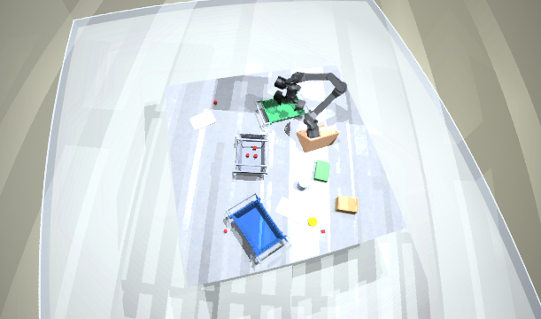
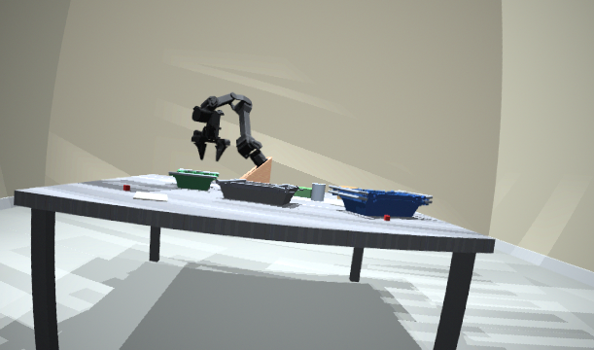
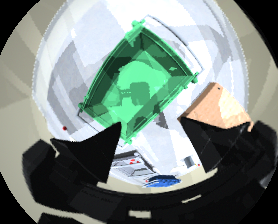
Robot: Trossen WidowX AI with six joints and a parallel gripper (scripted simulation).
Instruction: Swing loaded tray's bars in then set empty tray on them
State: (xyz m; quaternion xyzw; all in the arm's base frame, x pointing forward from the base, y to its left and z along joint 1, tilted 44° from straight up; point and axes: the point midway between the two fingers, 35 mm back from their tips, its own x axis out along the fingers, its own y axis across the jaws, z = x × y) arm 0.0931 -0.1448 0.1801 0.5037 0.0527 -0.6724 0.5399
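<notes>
My gripper tip is now 7 cm above the green tray and 5 cm to the left of it. From my gripper tip the other things lie so: grey cylinder: 47 cm to the left, 8 cm below, 3 cm ahead; then tan block: 65 cm to the left, 18 cm behind, 9 cm below; then green block: 42 cm to the left, 11 cm behind, 10 cm below.
</notes>
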